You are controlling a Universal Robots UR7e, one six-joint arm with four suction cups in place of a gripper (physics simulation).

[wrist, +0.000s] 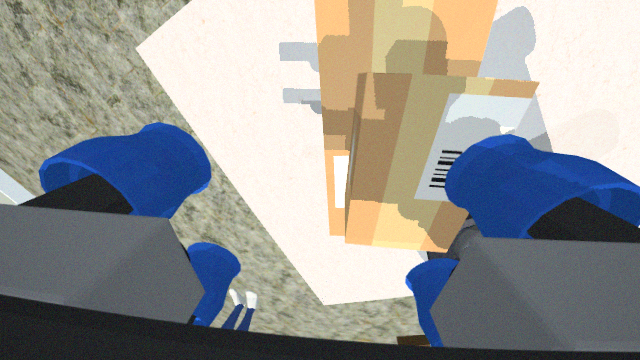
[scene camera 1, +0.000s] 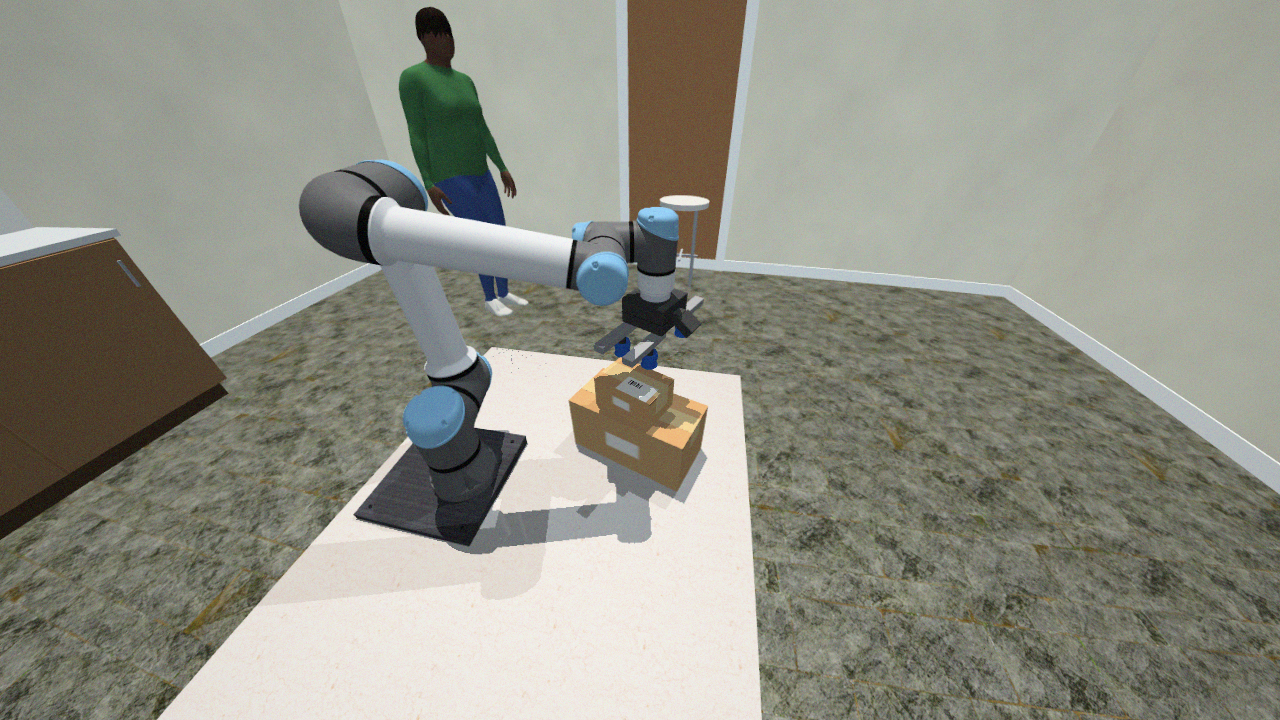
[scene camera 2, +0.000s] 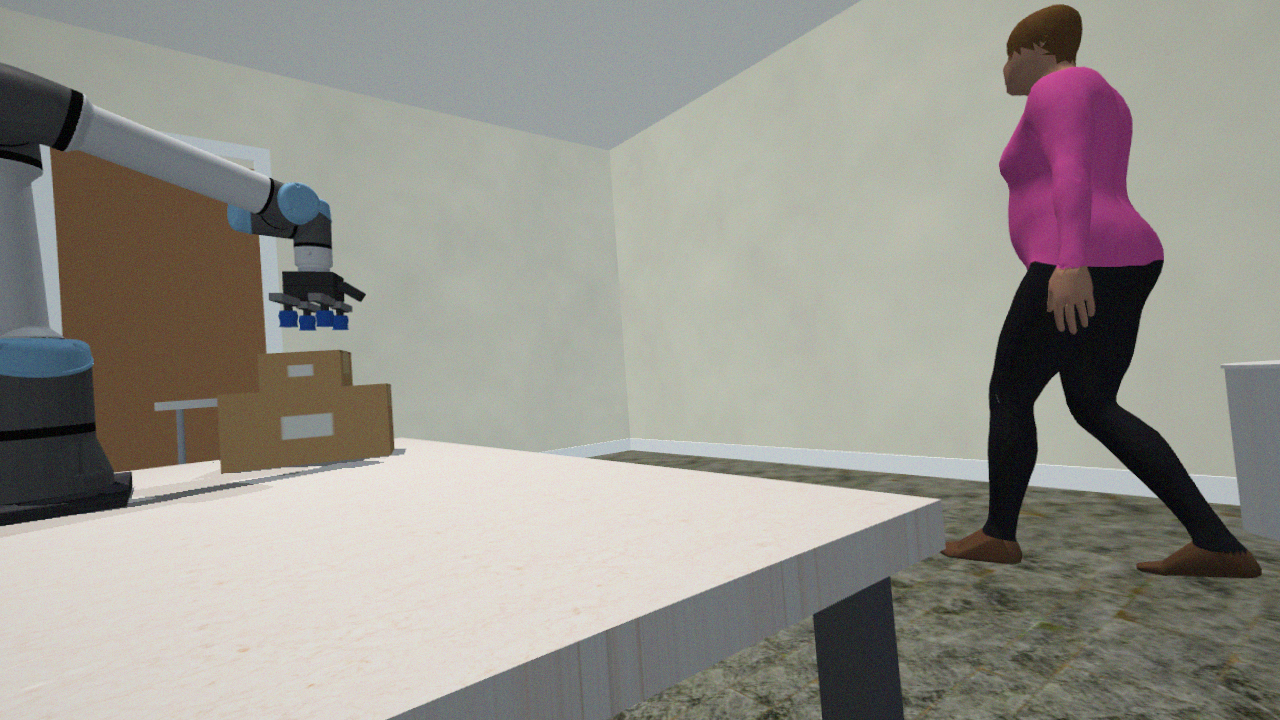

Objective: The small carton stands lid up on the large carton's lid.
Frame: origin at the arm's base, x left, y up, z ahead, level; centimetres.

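Where they show: end effector, tool point: (wrist: 322, 229) (scene camera 2: 316, 328); arm's base, origin of the base link: (scene camera 1: 466, 473) (scene camera 2: 43, 492).
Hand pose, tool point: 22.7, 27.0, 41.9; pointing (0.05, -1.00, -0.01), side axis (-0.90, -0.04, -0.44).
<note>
Each offset is from my tool point to the centre of the thing, as dx, dy, dz. Level surfaces: height alone.
The small carton {-6.1, -10.0, -3.5} (scene camera 1: 610, 395) (scene camera 2: 326, 370) (wrist: 390, 150) stands upright on the large carton {-5.7, -21.6, -2.7} (scene camera 1: 662, 458) (scene camera 2: 362, 429) (wrist: 336, 60). Its tape strip and a barcode label face up. Its base rests on the large carton's lid, with lid showing beside it in the wrist view. The large carton stands on the table {dy -29.3} (scene camera 1: 626, 626) (scene camera 2: 537, 555) (wrist: 240, 100). My gripper (scene camera 1: 648, 347) (scene camera 2: 314, 319) is open, with its suction off. Its four blue cups hang above the small carton, and scene camera 2 shows a gap between them. One cup hides part of the label in the wrist view.
The arm's dark base plate (scene camera 1: 393, 505) is fixed to the table left of the cartons. A white-topped stool (scene camera 1: 684, 203) (scene camera 2: 179, 406) stands beyond the table. A person in green (scene camera 1: 460, 125) stands behind the arm. A person in pink (scene camera 2: 1078, 179) is beyond the table's right end.
</note>
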